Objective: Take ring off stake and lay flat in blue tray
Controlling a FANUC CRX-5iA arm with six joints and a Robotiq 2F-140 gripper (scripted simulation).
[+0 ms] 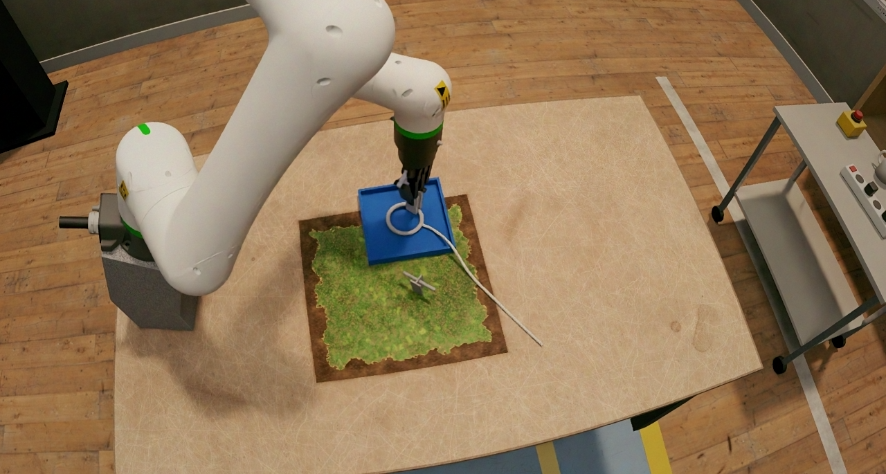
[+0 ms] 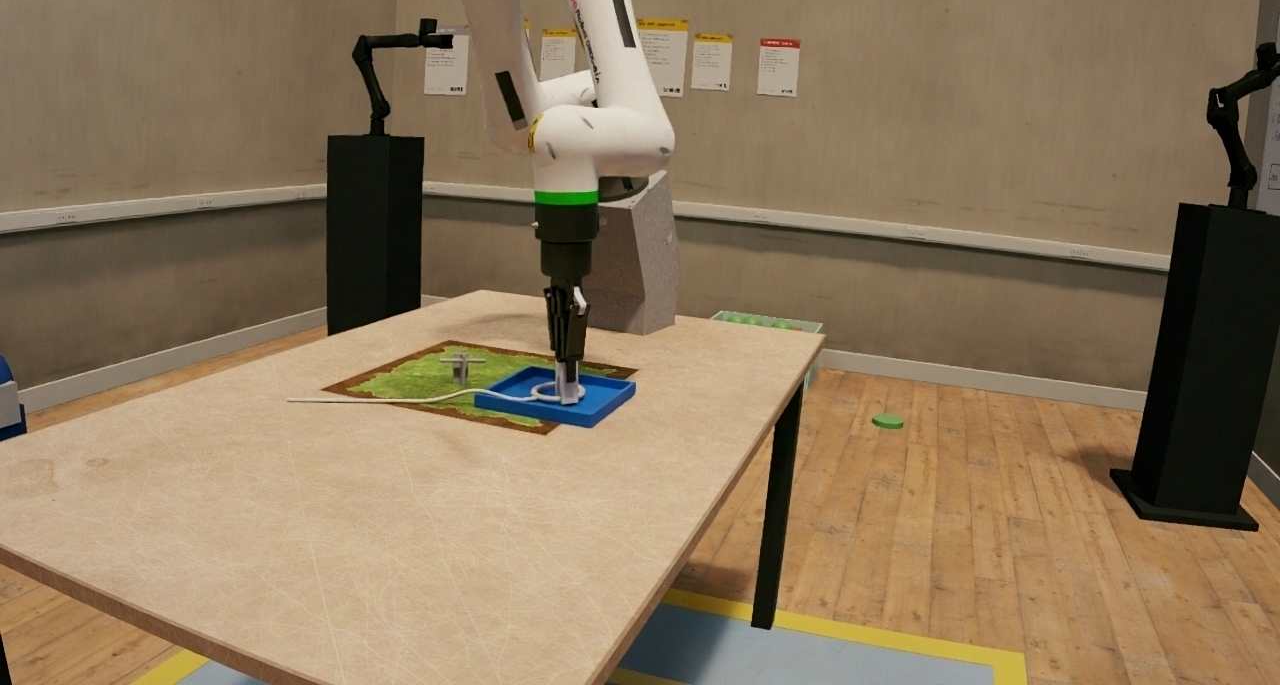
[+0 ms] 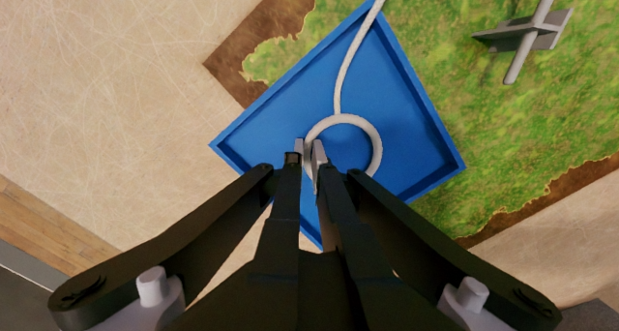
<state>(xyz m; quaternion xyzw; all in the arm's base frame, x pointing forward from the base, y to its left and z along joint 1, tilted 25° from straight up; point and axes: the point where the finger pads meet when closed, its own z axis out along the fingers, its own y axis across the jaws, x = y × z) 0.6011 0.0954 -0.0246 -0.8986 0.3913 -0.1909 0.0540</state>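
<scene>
Right now my hand is 3 cm past the white ring, 3 cm above it and 2 cm to the left of it. Also, from my hand: grey T-topped stake 20 cm to the right, 4 cm behind, 2 cm below; then mat 17 cm to the right, 9 cm behind, 6 cm below; then blue tray 4 cm below, 3 cm behind, 2 cm to the right.
</scene>
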